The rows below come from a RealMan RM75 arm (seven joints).
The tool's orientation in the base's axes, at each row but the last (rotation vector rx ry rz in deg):
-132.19 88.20 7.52
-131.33 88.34 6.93
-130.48 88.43 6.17
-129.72 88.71 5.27
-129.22 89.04 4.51
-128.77 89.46 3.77
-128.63 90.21 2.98
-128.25 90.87 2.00
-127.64 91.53 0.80
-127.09 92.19 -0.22
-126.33 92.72 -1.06
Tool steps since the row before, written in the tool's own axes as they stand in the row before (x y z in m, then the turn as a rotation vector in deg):
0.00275 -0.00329 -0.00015 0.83 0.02 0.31
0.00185 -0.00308 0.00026 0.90 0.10 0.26
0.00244 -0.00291 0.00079 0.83 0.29 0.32
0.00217 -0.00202 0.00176 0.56 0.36 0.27
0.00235 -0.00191 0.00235 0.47 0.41 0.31
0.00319 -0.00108 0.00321 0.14 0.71 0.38
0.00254 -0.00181 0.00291 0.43 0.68 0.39
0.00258 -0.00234 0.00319 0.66 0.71 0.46
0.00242 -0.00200 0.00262 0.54 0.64 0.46
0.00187 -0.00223 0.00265 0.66 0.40 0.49
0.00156 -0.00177 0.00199 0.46 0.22 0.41
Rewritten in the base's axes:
0.00407 -0.00134 0.00020 0.35 -0.62 -0.52
0.00357 -0.00051 0.00004 0.30 -0.73 -0.51
0.00372 -0.00093 -0.00061 0.11 -0.71 -0.60
0.00296 -0.00066 -0.00164 -0.07 -0.51 -0.50
0.00304 -0.00067 -0.00223 -0.14 -0.43 -0.53
0.00277 -0.00140 -0.00346 -0.52 -0.20 -0.60
0.00314 -0.00077 -0.00278 -0.39 -0.45 -0.67
0.00371 -0.00062 -0.00286 -0.32 -0.64 -0.80
0.00324 -0.00081 -0.00236 -0.29 -0.51 -0.75
0.00328 -0.00030 -0.00216 -0.03 -0.55 -0.73
0.00261 -0.00038 -0.00160 0.05 -0.35 -0.55

